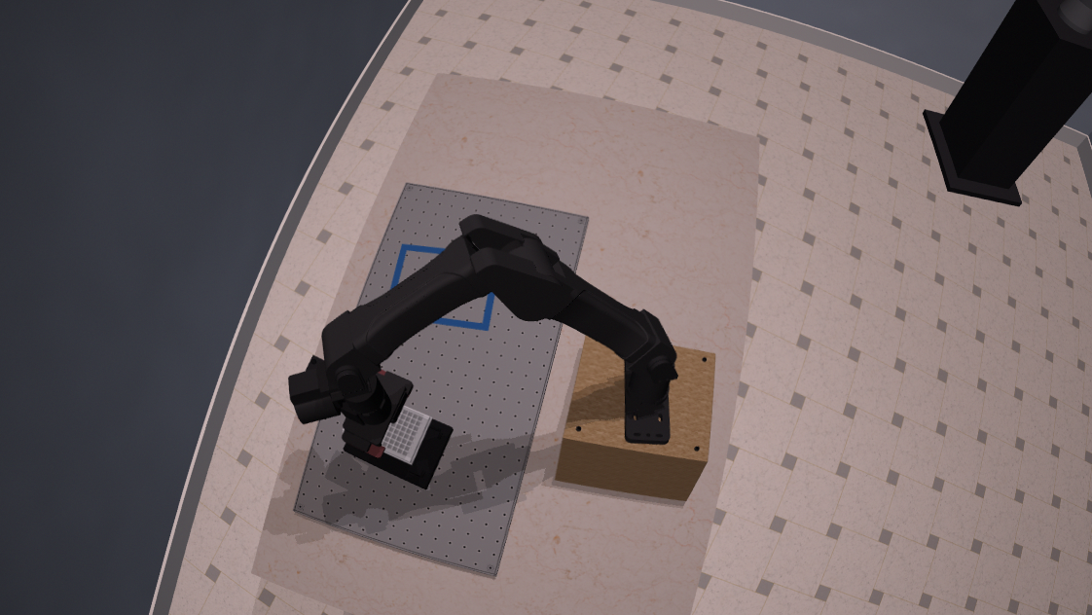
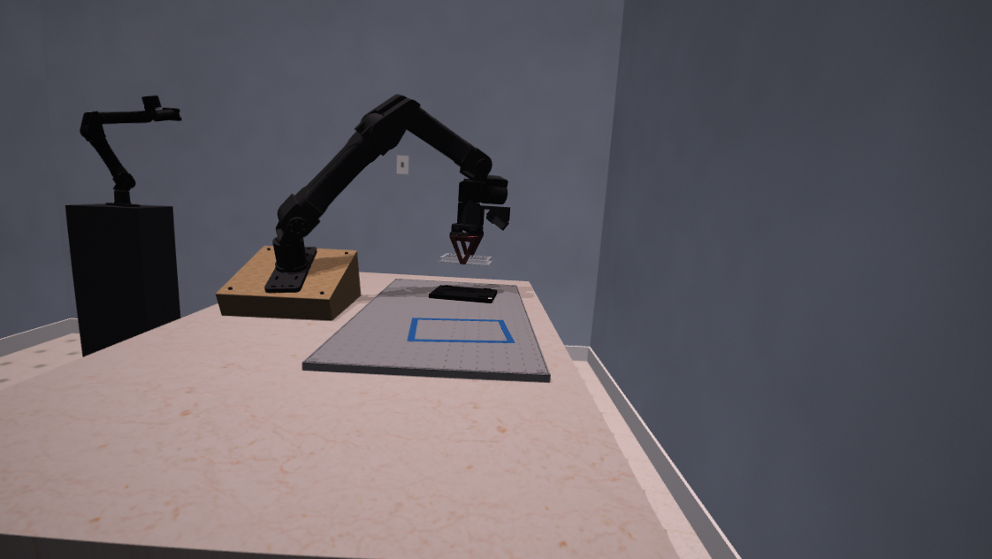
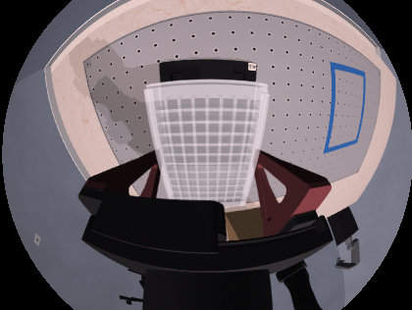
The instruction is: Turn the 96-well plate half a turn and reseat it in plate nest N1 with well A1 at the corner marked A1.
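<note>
Right now the black plate nest N1 is 9 cm below my hand. Also, from my hand: 96-well plate: right at my hand; then A1 label: 6 cm ahead, 7 cm to the right, 9 cm below.
</note>
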